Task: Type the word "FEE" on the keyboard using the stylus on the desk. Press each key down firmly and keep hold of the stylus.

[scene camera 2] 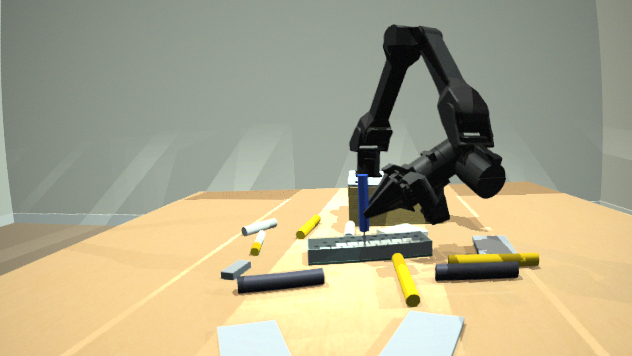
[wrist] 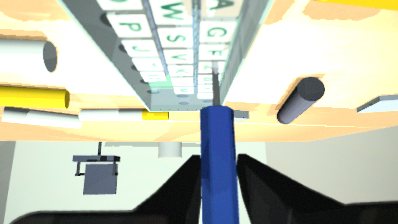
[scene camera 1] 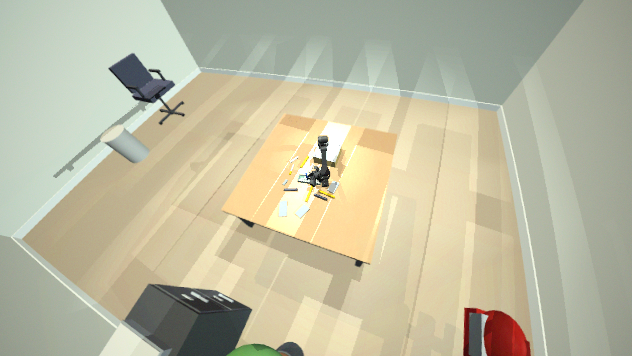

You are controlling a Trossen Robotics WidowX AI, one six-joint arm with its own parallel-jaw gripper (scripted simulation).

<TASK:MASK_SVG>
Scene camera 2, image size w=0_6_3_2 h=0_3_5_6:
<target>my gripper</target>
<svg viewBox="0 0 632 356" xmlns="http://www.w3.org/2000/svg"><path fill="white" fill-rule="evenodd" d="M445 158L437 149L432 148L429 151L423 151L420 154L421 157L413 160L410 164L404 163L398 166L389 163L381 168L384 174L371 194L367 210L364 212L365 219L397 208L415 212L413 206L419 203L422 207L420 210L421 214L424 215L425 220L431 223L431 225L450 220L447 199L443 189L449 185L449 178L452 177L452 172Z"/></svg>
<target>yellow cylinder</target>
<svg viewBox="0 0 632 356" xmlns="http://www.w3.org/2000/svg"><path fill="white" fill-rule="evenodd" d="M395 253L392 256L392 263L396 270L405 302L409 307L417 307L421 298L417 293L418 290L414 285L414 280L409 273L402 254Z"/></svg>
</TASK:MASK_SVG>
